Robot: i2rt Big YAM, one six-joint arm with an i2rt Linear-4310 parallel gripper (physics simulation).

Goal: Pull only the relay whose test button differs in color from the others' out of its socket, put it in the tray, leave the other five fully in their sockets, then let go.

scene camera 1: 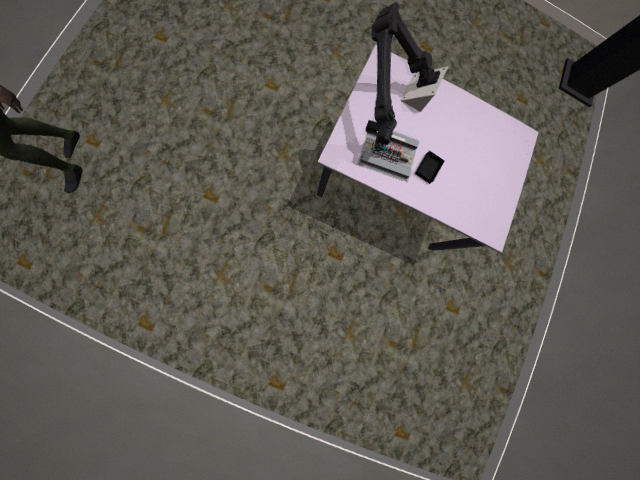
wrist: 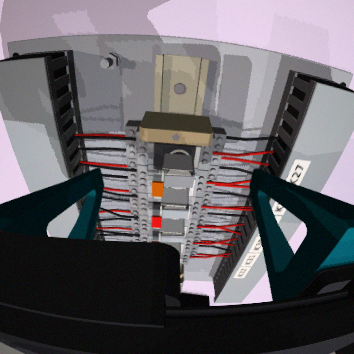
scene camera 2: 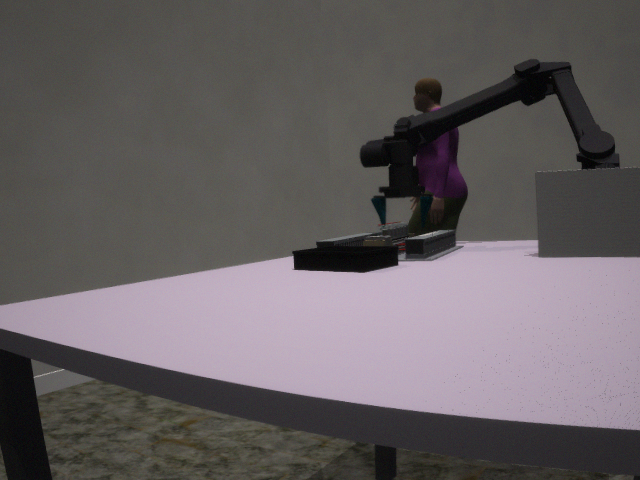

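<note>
The relay with an orange test button sits in the socket row in the wrist view. The relay behind it has a red button. The frontmost relay stands beside the tan end block, and its button cannot be made out. The other relays are partly or wholly hidden by the gripper body. My gripper is open and empty, its fingers on both sides of the relay row, above the panel. The black tray stands beside the panel.
Slotted wire ducts run along both sides of the row, with red and black wires between. The tan end block rises at the row's end. The arm's pedestal stands on the table. A person is beyond the table.
</note>
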